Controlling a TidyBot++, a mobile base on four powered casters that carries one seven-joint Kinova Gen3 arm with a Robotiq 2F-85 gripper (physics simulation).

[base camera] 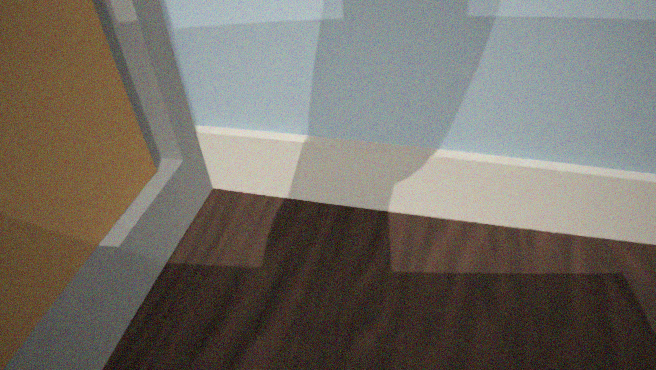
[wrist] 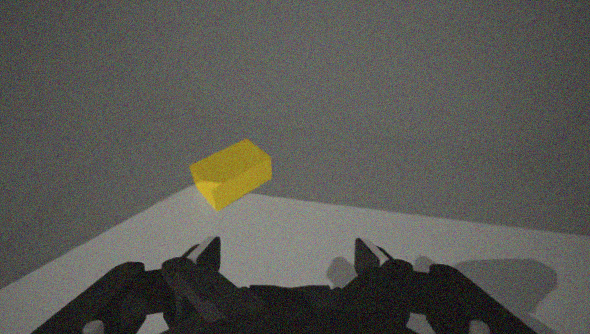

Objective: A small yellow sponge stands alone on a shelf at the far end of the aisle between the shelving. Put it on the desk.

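Places are measured from the arm's base along level axes (x back, y right, z up), in millimetres.
Where they show: gripper, between the fingertips: (wrist: 288, 252).
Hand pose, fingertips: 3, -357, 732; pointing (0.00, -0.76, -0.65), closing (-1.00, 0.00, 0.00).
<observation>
After its pixels a point has its place, as x, y, z.
The small yellow sponge (wrist: 231, 172) @[82, -526, 639] shows left of centre in the wrist view, at the far left corner of the pale shelf (wrist: 300, 225) @[-15, -471, 594]. It sits at an angle, and its upper part shows against the grey background. Whether it lies flat or is tilted is hard to tell. My gripper (wrist: 288, 252) @[3, -357, 732] is open, with its fingers wide apart over the near part of the shelf. The sponge is beyond the fingertips and towards the left finger, apart from both. The sponge, shelf surface and gripper do not show in the base camera view. The desk cannot be made out.
In the base camera view, an orange panel (base camera: 65, 110) @[-351, -218, -201] in a grey frame (base camera: 165, 205) @[-388, -192, -340] stands close at the left. A light blue wall (base camera: 245, 75) @[-480, -107, -239] with a cream baseboard (base camera: 525, 195) @[-420, 191, -346] runs behind the dark wood floor (base camera: 320, 300) @[-318, -24, -397]. Shadows fall across the wall and floor.
</observation>
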